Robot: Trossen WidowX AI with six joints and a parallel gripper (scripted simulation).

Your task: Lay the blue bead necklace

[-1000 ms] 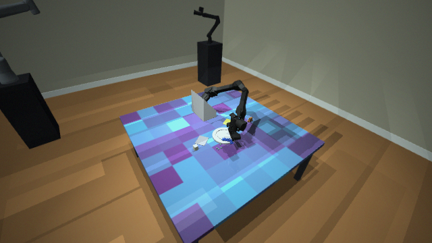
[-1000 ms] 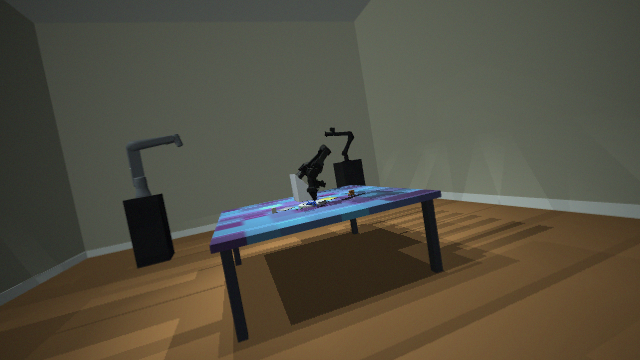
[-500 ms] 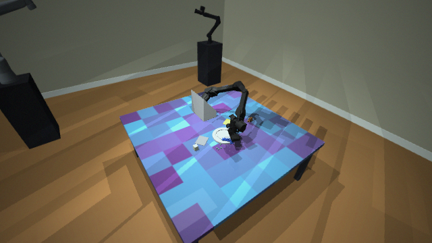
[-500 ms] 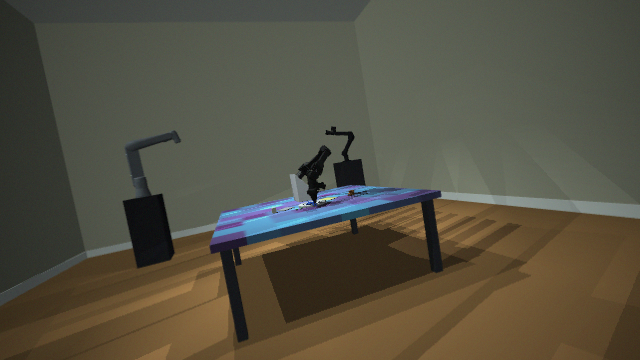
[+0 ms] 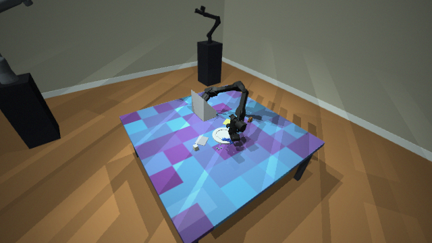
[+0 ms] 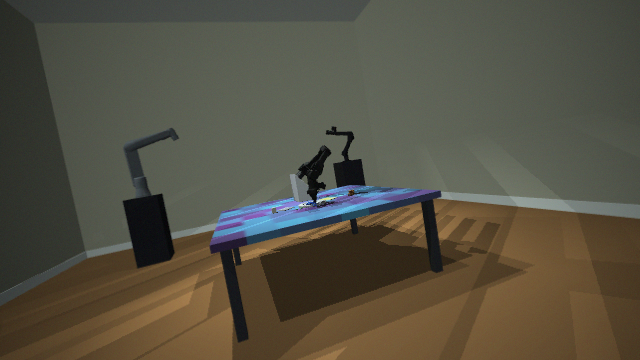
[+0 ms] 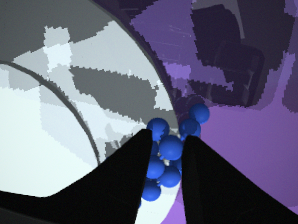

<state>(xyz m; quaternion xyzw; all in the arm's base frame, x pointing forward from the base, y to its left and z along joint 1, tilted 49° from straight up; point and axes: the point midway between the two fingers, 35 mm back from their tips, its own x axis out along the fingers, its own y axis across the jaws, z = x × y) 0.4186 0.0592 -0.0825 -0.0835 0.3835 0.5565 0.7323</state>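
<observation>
Right now the round white bead board is 90 mm behind my gripper tip, 10 mm to the left of it and 10 mm below it. The rest, counted from my gripper tip: cream cube: 270 mm to the right, 110 mm behind, 10 mm below; yellow patch: 190 mm behind, 170 mm to the left, 20 mm below; flat grey square: 170 mm to the right, 160 mm behind, 20 mm below.
</observation>
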